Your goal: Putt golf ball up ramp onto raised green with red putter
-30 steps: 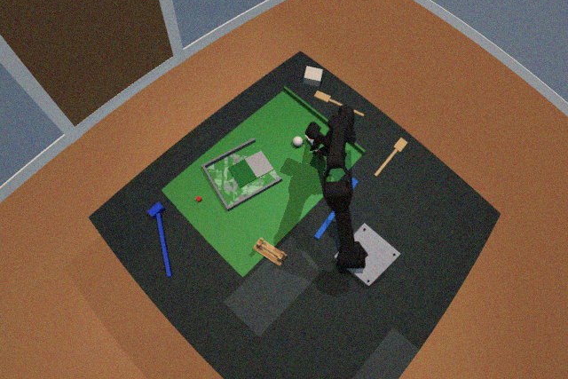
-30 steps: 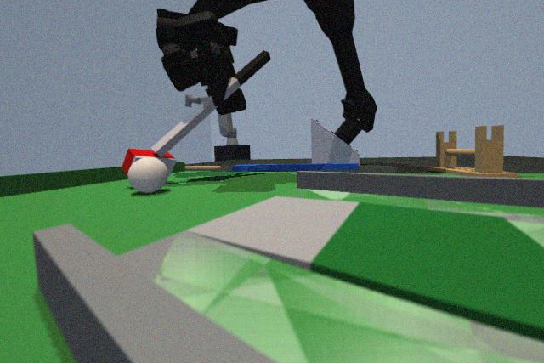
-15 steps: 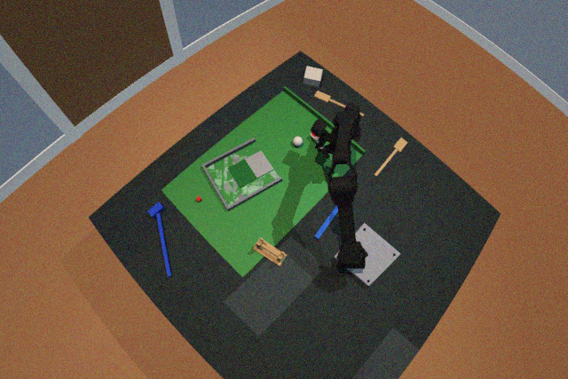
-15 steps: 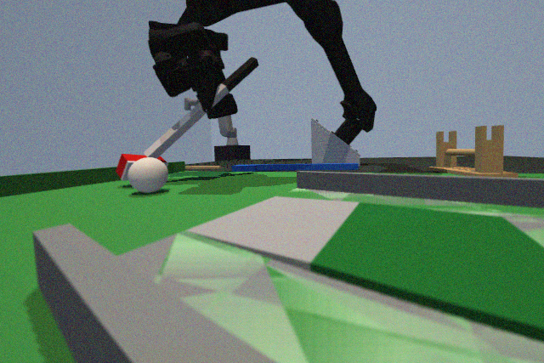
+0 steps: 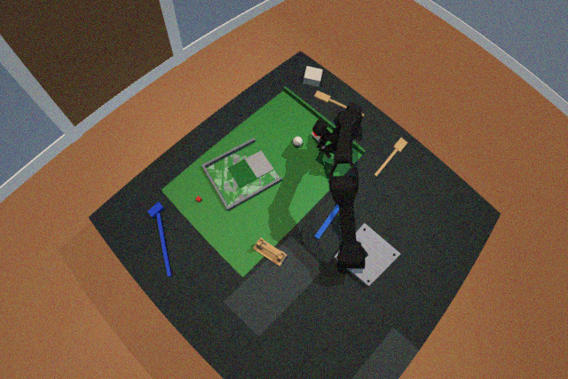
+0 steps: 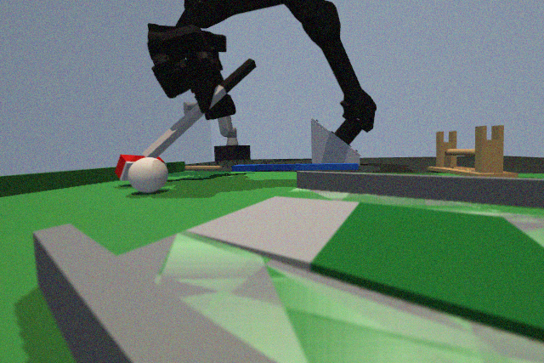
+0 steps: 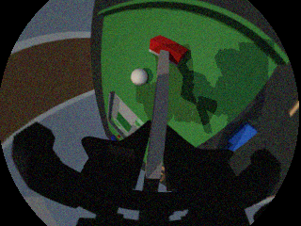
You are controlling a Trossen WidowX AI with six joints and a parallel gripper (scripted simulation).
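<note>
Now: the white golf ball 110 mm ahead of my gripper tip, 90 mm below it and 10 mm to the left of it. From my gripper tip the other things lie so: red putter 20 mm to the right, 10 mm ahead; then dark green wall 160 mm to the right, 130 mm ahead, 100 mm below; then wooden rack 380 mm to the left, 190 mm behind, 70 mm below.
</note>
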